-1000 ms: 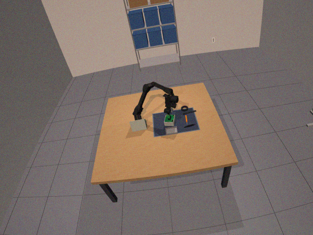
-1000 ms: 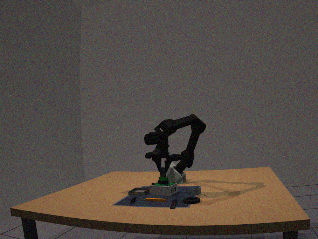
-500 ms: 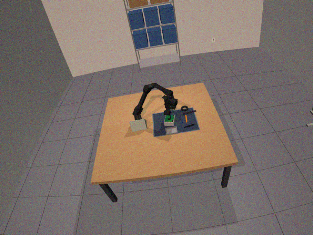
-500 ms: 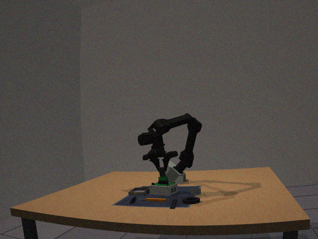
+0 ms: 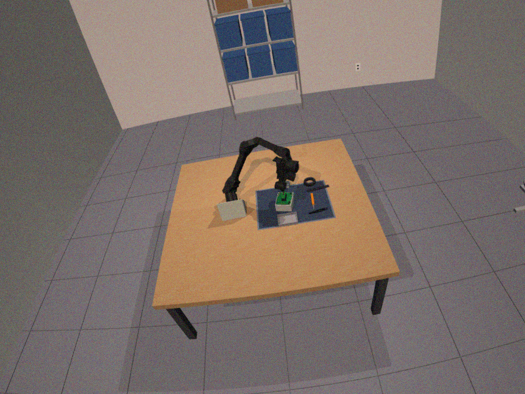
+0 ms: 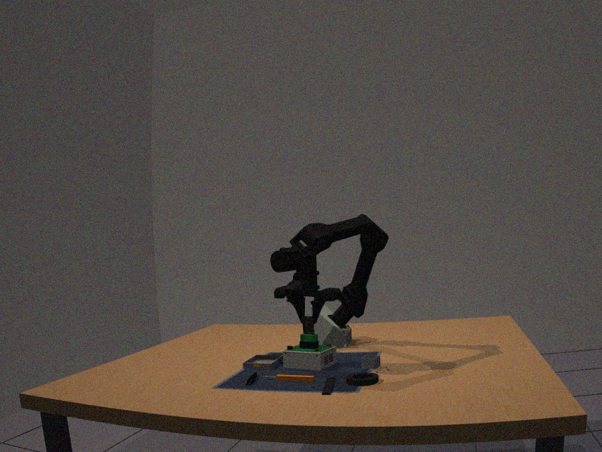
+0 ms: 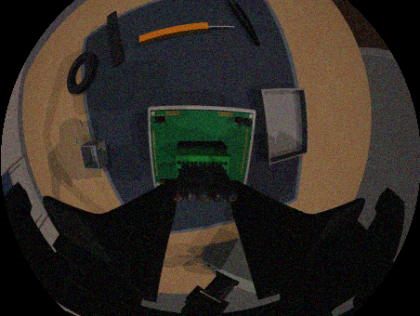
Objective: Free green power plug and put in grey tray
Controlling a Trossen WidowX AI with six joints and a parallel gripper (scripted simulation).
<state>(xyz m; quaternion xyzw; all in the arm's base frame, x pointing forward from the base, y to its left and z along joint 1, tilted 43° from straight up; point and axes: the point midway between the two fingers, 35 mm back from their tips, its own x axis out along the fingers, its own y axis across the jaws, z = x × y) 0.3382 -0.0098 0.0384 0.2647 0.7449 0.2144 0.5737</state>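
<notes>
My gripper tip is now 40 mm above the green power plug. Round my gripper tip: dark blue mat: 50 mm ahead, 120 mm below; then grey tray: 10 mm ahead, 140 mm to the right, 120 mm below; then orange screwdriver: 170 mm ahead, 20 mm to the left, 120 mm below.
</notes>
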